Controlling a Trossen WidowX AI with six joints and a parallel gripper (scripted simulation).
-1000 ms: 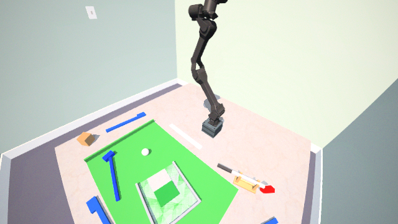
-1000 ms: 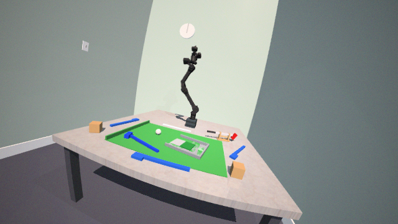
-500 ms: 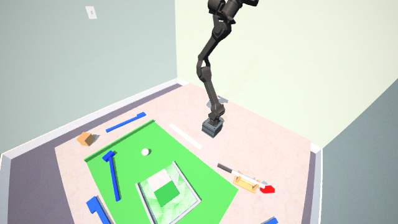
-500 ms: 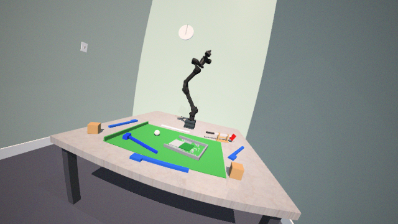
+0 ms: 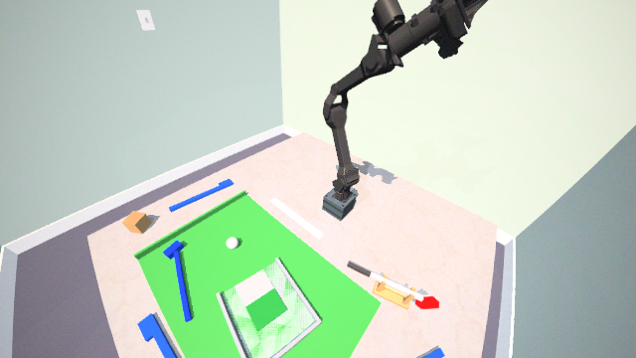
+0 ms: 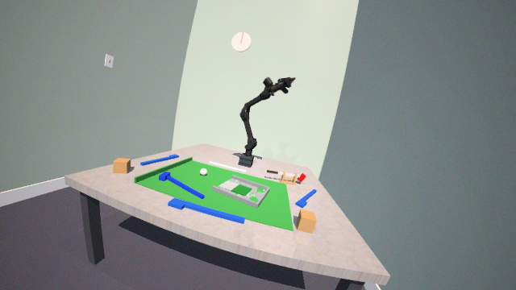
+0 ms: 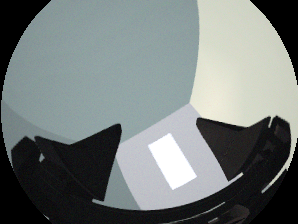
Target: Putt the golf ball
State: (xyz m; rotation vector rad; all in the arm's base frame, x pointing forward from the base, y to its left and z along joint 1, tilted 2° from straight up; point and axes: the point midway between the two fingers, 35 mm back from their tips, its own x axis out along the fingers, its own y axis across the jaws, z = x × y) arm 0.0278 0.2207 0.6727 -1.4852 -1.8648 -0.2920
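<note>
Now: gripper tip 79 cm above the white strip, 36 cm to the left of it and 13 cm short of it. From my gripper tip the other things lie so: blue putter: 77 cm below, 58 cm ahead, 48 cm to the right; then white golf ball: 76 cm below, 44 cm to the right, 39 cm ahead; then wooden stand: 75 cm below, 18 cm ahead, 11 cm to the left.
</note>
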